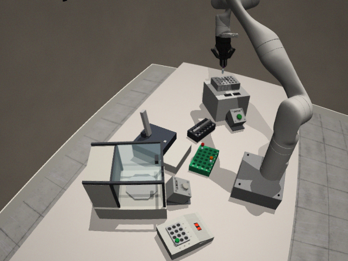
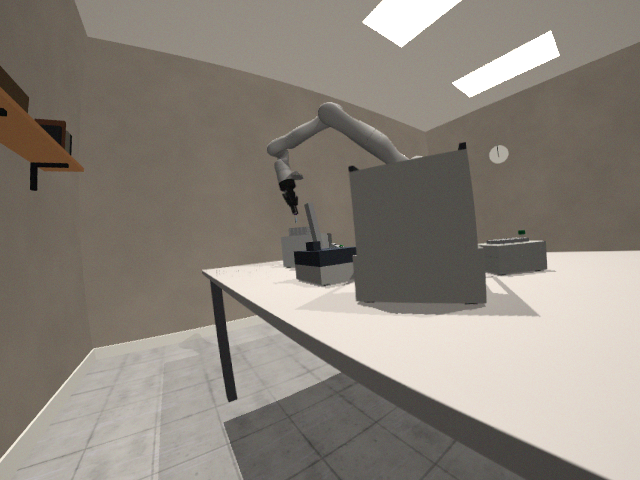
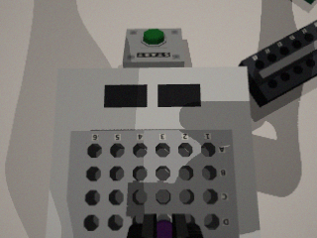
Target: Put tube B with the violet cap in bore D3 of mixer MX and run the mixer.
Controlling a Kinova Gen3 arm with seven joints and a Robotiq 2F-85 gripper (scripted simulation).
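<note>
My gripper is now 10 cm above the shaking block, 3 cm past it and 2 cm to the right of it. Also, from my hand: green start key 18 cm below, 15 cm to the left, 15 cm behind; then red-capped tube 38 cm to the left, 22 cm below, 5 cm behind; then black magnet block 26 cm to the left, 23 cm below.
</note>
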